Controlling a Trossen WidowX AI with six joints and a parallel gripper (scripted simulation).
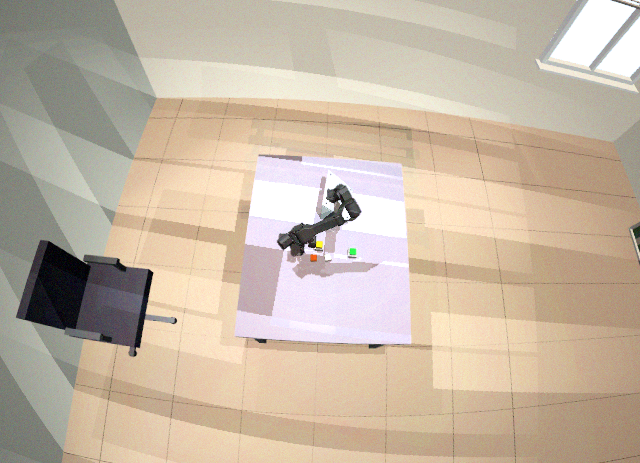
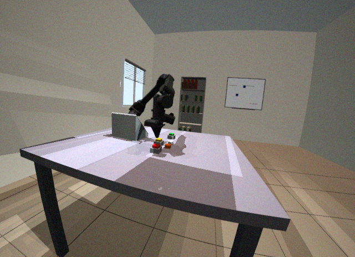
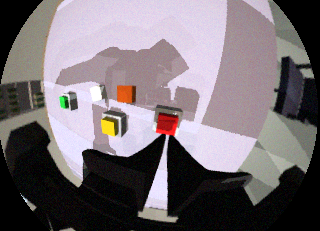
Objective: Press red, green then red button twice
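Right now my gripper tip is 50 mm above the red button. Also, from my gripper tip: orange block: 90 mm to the left, 70 mm below, 30 mm ahead; then white block: 160 mm to the left, 70 mm below, 10 mm ahead; then yellow button: 110 mm to the left, 50 mm below, 50 mm behind.
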